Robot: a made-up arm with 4 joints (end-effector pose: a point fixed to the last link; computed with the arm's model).
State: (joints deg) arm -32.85 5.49 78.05 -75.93
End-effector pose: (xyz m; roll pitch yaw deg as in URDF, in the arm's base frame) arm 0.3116 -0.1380 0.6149 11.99 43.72 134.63
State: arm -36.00 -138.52 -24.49 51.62
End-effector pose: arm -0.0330 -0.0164 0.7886 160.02 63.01 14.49
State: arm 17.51 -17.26 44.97 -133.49
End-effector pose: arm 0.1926 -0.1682 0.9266 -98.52 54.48 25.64
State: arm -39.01 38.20 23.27 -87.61
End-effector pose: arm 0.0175 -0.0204 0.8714 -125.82 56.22 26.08
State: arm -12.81 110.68 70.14 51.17
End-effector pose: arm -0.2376 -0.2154 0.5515 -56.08 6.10 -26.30
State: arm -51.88 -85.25 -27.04 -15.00
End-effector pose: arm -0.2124 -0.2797 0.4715 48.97 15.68 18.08
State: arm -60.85 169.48 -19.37 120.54
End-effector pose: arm 0.3268 -0.3013 0.5026 -33.45 10.18 116.85
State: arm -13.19 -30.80 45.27 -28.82
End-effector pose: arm 0.0324 -0.3728 0.4761 18.16 9.00 56.62
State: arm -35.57 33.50 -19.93 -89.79
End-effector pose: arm -0.2094 -0.0939 0.8385 -131.80 13.81 23.71
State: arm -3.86 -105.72 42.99 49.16
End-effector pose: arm -0.2048 -0.0437 0.6317 152.67 -3.14 15.83
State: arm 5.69 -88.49 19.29 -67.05
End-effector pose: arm -0.0022 -0.3975 0.3864 13.24 -19.00 26.31
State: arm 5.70 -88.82 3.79 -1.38
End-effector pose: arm -0.0937 -0.0499 0.3820 76.49 -8.66 -16.36
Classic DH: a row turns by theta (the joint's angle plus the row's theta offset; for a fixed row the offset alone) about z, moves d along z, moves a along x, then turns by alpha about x. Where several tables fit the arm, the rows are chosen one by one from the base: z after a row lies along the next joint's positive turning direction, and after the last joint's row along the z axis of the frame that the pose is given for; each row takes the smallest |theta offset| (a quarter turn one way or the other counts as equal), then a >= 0, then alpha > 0; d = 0 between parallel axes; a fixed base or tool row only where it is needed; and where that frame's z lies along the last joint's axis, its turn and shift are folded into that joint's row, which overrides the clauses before.
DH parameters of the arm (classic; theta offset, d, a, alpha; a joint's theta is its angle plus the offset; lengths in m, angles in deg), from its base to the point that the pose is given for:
base (fixed): -12.72 1.0485 0.0841 157.63
joint 1: 78.21 0.5142 -0.0805 -85.19
joint 2: 42.04 0.0068 -0.0078 -109.93
joint 3: -4.68 0.1077 0.0207 -86.57
joint 4: 57.08 -0.1722 0.2513 111.45
tool (fixed): 108.08 -0.2011 0 0

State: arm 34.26 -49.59 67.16 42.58
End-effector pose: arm -0.1096 -0.0062 0.4519 94.39 -4.01 3.47
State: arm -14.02 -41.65 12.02 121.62
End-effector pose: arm -0.0743 0.1725 0.7620 142.41 33.26 -15.04
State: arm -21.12 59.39 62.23 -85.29
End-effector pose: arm 0.2136 0.0451 0.7453 167.58 69.56 -62.72
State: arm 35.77 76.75 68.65 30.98
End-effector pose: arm -0.1425 -0.0682 0.5540 -35.43 17.80 -58.34
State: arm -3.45 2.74 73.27 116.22
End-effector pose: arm -0.1549 0.1622 0.6830 95.12 58.17 -12.00
